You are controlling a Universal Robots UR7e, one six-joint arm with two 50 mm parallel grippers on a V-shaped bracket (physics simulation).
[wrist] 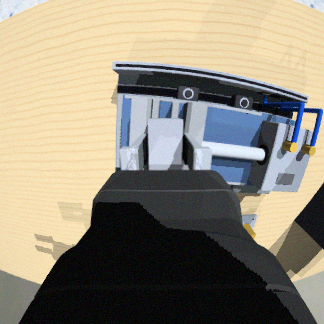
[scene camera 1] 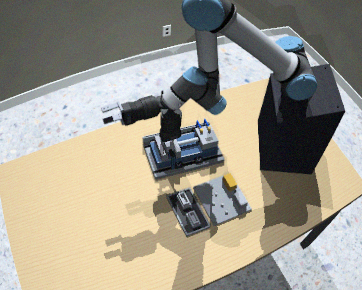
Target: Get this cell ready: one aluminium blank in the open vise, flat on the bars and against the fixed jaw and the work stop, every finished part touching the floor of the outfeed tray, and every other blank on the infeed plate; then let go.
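Frame: origin at the arm's base, x left, y back, z up, level; metres.
Where they show: hand, tool point: (wrist: 164, 147) (scene camera 1: 167, 138).
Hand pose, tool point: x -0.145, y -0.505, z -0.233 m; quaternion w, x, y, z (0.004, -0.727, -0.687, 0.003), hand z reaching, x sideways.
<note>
Things, the pixels of their top centre, and the offset from my tool point. "pt": a spot on its surface instead.
- vise, top centre: (wrist: 228, 149) (scene camera 1: 184, 138) dx +0.012, dy +0.071, dz -0.021 m
- pale aluminium blank, top centre: (wrist: 164, 150) (scene camera 1: 167, 140) dx +0.005, dy +0.000, dz -0.004 m
- dark outfeed tray, surface spot: (scene camera 1: 190, 232) pt dx +0.357, dy -0.082, dz -0.106 m
- yellow block, top centre: (scene camera 1: 230, 179) dx +0.238, dy +0.159, dz -0.076 m
- pale grey block, top centre: (scene camera 1: 241, 197) dx +0.329, dy +0.153, dz -0.076 m
- infeed plate, top centre: (scene camera 1: 222, 198) dx +0.280, dy +0.105, dz -0.112 m
My gripper (scene camera 1: 168, 145) (wrist: 165, 150) points down over the vise (scene camera 1: 197, 150) (wrist: 230, 122) and is shut on a pale aluminium blank (wrist: 165, 137), one finger at each side. The blank is between the left jaw (wrist: 138, 115) and the rod-side jaw (wrist: 196, 117); its underside and its contact with bars, jaw and stop are hidden. Two finished parts (scene camera 1: 184, 200) (scene camera 1: 193, 219) with pockets lie in the dark outfeed tray (scene camera 1: 190, 232). A yellow block (scene camera 1: 230, 181) and a pale grey block (scene camera 1: 242, 199) are on the infeed plate (scene camera 1: 230, 214).
The second gripper (scene camera 1: 111, 114) sticks out sideways to the left, open and empty. Blue handles (scene camera 1: 202, 123) (wrist: 299, 122) rise at the vise's right end. The black robot pedestal (scene camera 1: 290, 135) stands to the right. The tray and plate lie side by side in front of the vise.
</note>
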